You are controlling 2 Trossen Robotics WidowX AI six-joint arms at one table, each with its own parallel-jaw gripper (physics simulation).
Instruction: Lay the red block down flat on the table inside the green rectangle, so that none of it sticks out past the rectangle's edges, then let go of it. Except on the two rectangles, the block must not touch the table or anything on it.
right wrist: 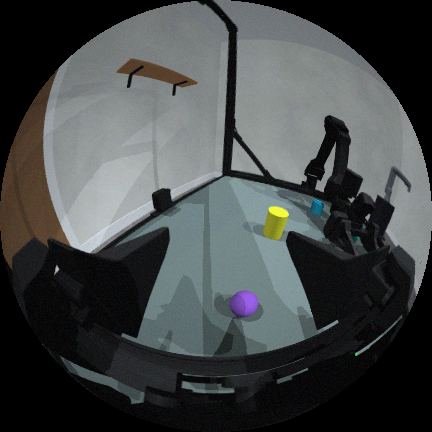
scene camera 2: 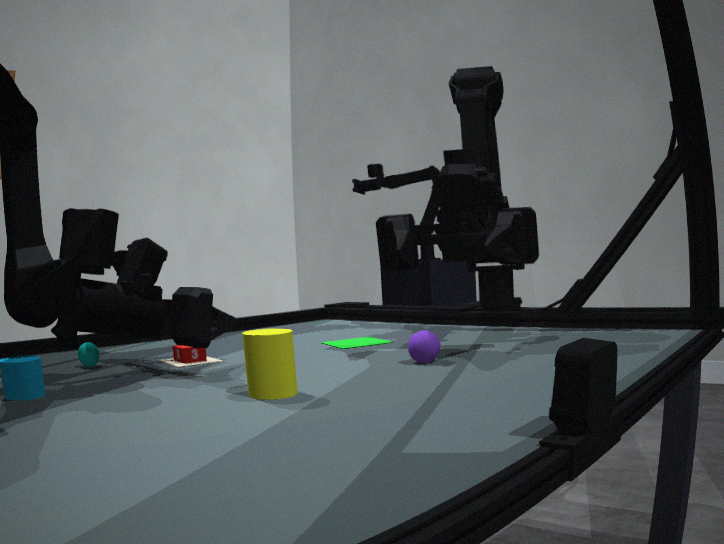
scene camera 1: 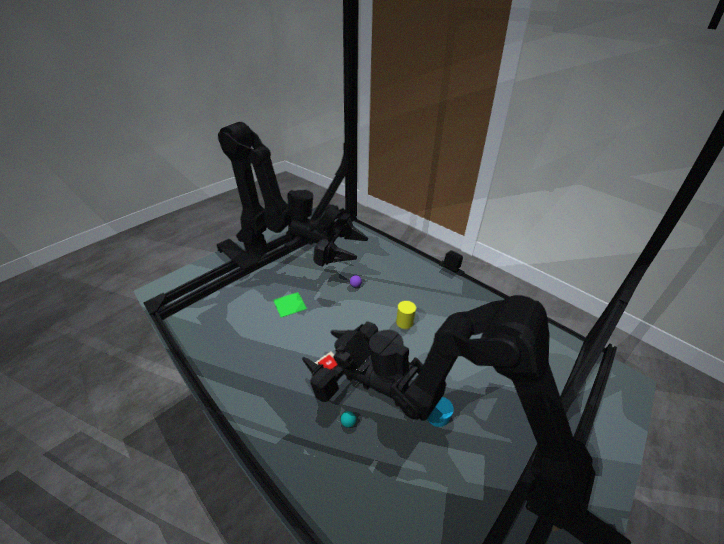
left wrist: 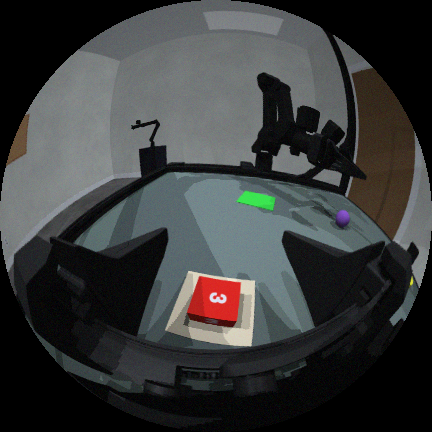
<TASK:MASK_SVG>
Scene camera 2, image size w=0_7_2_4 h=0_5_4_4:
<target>my left gripper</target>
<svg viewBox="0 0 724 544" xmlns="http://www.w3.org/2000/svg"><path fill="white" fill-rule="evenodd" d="M114 252L113 267L119 278L117 283L112 284L117 292L118 313L114 328L108 335L160 340L160 333L170 330L170 336L176 345L208 348L213 339L236 327L235 317L212 306L213 293L211 289L179 287L172 295L172 300L162 299L161 286L154 286L158 279L163 262L167 259L168 251L151 239L135 240L127 246L128 250Z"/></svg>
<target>my right gripper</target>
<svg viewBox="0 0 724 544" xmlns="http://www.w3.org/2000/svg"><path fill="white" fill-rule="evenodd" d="M376 221L380 266L384 270L415 269L418 264L417 245L438 244L442 252L443 262L481 261L484 259L484 254L486 254L489 258L502 265L534 264L539 257L536 212L531 207L503 208L502 211L498 211L496 227L491 231L486 204L491 204L491 199L497 199L498 176L497 173L490 173L487 171L487 168L478 167L475 164L447 164L442 167L437 178L440 209L436 213L439 224L415 225L412 214L385 215Z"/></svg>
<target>purple ball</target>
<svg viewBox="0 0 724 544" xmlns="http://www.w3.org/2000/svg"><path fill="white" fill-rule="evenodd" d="M419 331L410 338L408 352L415 361L428 363L438 356L440 341L430 331Z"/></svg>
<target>yellow cylinder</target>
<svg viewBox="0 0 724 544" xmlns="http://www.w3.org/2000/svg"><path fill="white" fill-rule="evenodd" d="M243 332L249 397L274 400L297 395L292 330L260 329Z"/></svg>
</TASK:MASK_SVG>
